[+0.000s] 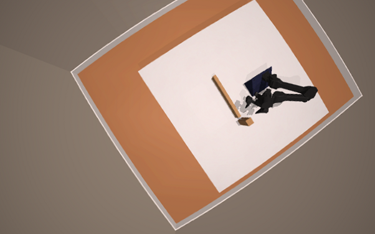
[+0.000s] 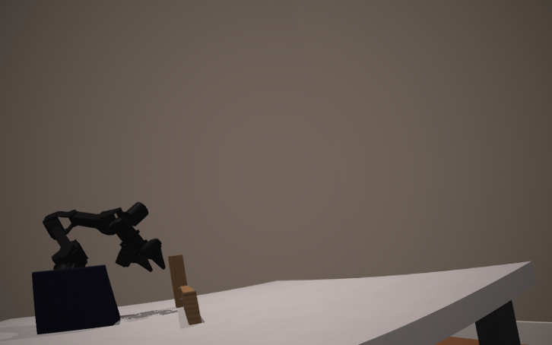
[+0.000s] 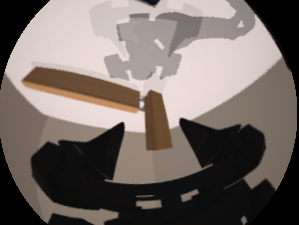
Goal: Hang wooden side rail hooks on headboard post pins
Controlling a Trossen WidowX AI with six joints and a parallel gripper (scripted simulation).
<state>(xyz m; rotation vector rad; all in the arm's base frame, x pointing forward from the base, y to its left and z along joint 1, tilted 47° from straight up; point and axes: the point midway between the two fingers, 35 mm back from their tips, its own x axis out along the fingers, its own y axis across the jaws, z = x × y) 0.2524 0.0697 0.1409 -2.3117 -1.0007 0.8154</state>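
Right now the headboard post is 7 cm ahead of my gripper tip, 6 cm to the left of it and 5 cm below it.
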